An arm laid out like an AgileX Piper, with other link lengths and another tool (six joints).
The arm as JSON. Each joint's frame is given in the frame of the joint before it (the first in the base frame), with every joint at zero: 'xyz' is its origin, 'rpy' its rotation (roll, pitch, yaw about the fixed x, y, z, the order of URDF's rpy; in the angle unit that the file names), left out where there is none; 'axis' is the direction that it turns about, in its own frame. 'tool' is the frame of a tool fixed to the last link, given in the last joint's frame.
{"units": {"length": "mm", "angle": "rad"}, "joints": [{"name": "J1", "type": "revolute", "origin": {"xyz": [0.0, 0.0, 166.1]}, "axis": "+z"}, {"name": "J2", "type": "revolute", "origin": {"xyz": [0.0, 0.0, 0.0]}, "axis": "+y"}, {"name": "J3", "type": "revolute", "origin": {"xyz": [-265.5, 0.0, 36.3]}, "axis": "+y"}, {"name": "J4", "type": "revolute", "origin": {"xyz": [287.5, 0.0, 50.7]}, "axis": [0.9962, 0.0, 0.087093]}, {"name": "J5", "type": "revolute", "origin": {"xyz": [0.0, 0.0, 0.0]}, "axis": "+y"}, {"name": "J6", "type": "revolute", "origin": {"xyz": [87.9, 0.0, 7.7]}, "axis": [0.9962, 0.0, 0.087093]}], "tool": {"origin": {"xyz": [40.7, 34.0, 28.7], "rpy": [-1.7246, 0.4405, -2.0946]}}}
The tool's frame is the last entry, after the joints.
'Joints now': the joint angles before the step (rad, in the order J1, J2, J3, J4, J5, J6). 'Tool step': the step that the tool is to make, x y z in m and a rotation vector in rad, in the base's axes. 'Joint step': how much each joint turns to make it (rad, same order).
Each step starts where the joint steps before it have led.
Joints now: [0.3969 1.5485 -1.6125 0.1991 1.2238 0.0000]
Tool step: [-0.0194 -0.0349 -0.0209 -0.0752 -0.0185 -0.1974]
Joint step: [0.0000 -0.1594 0.2222 -0.1725 -0.0715 0.1939]
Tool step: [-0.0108 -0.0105 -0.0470 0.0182 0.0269 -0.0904]
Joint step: [0.0002 -0.0722 0.2257 -0.0209 -0.1373 0.1004]
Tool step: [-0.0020 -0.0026 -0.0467 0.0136 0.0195 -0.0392]
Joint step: [-0.0002 0.0002 0.1579 0.0001 -0.1456 0.0432]
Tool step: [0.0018 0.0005 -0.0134 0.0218 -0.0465 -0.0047]
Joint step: [0.0000 -0.0007 0.0642 0.0001 -0.1148 0.0046]
